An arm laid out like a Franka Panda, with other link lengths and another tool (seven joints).
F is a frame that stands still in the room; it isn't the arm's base.
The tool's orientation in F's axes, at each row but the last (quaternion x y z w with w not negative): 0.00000 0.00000 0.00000 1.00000; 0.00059 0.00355 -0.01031 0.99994; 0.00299 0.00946 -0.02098 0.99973; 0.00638 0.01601 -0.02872 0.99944; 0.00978 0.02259 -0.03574 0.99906
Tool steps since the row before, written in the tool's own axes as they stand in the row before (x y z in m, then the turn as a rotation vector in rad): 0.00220 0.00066 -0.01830 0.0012 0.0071 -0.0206; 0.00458 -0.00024 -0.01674 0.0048 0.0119 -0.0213; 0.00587 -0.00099 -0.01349 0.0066 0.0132 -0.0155; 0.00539 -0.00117 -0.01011 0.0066 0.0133 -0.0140; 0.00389 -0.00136 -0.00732 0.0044 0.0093 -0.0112
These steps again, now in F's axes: 0.00220 0.00066 -0.01830 0.0012 0.0071 -0.0206; 0.00446 -0.00031 -0.01677 0.0049 0.0118 -0.0213; 0.00557 -0.00115 -0.01360 0.0069 0.0130 -0.0155; 0.00499 -0.00134 -0.01029 0.0069 0.0131 -0.0140; 0.00345 -0.00148 -0.00751 0.0046 0.0092 -0.0112
